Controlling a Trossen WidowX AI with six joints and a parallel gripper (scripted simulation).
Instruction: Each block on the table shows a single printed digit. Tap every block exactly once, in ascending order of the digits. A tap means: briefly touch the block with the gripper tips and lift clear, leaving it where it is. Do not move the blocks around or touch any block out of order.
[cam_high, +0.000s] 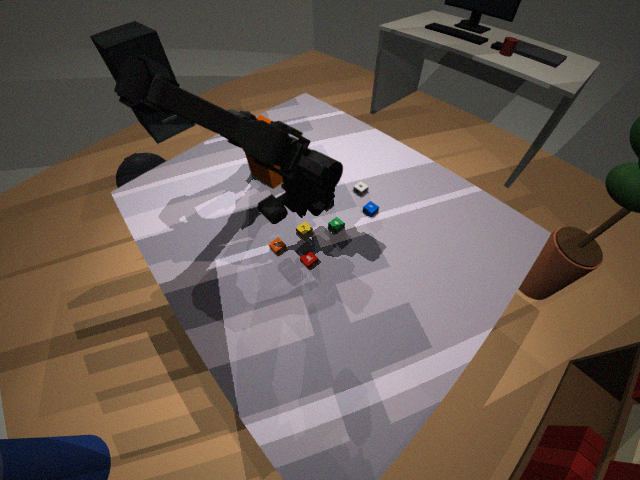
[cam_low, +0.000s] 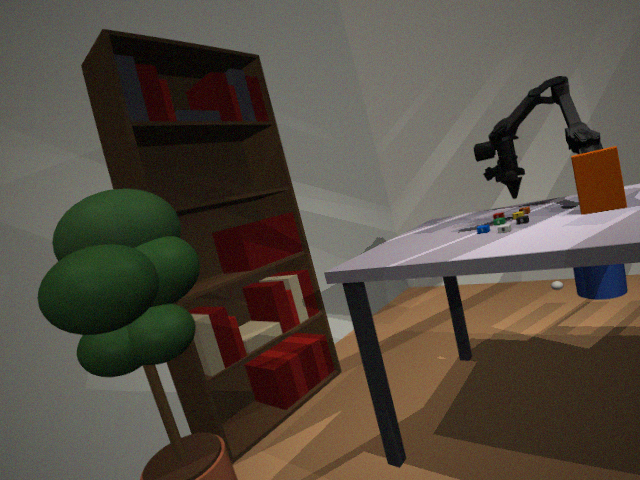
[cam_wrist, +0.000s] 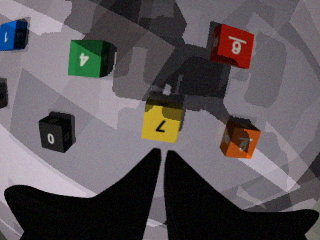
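My gripper tip is now 6 cm above the yellow block. Also, from my gripper tip: green block: 5 cm ahead, 8 cm to the left, 6 cm below; then red block: 8 cm ahead, 5 cm to the right, 6 cm below; then orange block: 8 cm to the right, 6 cm below.
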